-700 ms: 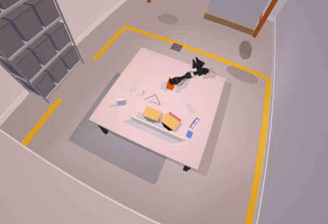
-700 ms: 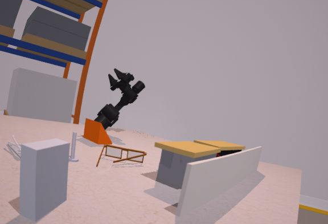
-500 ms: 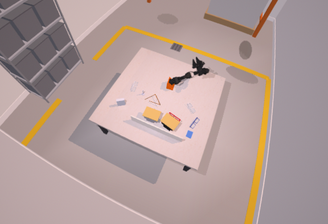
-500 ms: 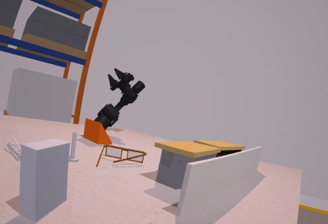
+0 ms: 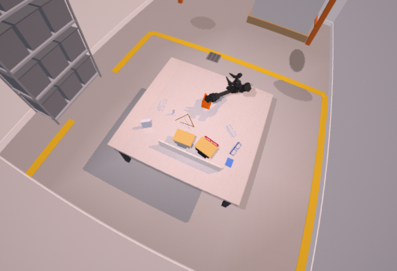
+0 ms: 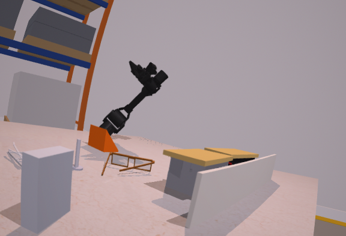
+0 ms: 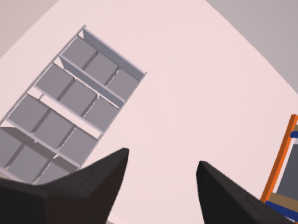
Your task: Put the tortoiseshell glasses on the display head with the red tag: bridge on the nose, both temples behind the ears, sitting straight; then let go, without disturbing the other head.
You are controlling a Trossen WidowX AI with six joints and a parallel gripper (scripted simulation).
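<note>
Right now the grey stand is 280 mm ahead of my gripper tip, 430 mm to the right of it and 400 mm below it. Round my gripper tip: white panel: 690 mm ahead, 150 mm to the right, 370 mm below; then display head: 520 mm ahead, 240 mm to the right, 370 mm below; then blue card: 630 mm ahead, 210 mm to the left, 420 mm below.
</note>
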